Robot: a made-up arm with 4 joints.
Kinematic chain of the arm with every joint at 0, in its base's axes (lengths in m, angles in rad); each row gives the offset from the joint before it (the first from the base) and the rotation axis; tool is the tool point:
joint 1: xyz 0 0 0.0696 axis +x
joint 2: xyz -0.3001 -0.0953 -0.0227 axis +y
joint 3: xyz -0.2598 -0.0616 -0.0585 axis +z
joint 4: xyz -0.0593 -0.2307 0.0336 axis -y
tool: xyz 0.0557 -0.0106 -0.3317
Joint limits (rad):
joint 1: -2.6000..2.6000
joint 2: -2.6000..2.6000
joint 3: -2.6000..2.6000
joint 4: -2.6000..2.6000
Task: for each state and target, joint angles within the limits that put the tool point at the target. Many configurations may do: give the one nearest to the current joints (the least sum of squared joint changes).
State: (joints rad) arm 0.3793 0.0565 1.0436 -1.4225
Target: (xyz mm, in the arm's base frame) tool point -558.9 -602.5 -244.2
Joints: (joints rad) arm -0.0524 -0.5636 0.7049 -1.4064
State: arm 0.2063 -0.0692 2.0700 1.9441
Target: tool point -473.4 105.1 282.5
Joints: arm 0.2361 0.1094 2.2330 2.0782
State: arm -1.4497 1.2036 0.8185 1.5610
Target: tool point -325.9 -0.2 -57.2
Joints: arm -1.5347 1.1825 1.5988 1.4276
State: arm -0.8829 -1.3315 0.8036 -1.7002
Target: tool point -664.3 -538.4 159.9
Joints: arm -0.4704 -1.0008 0.7052 -2.6000
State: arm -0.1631 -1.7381 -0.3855 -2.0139
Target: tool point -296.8 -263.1 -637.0
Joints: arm -0.1253 -1.7044 -0.5364 -2.0904
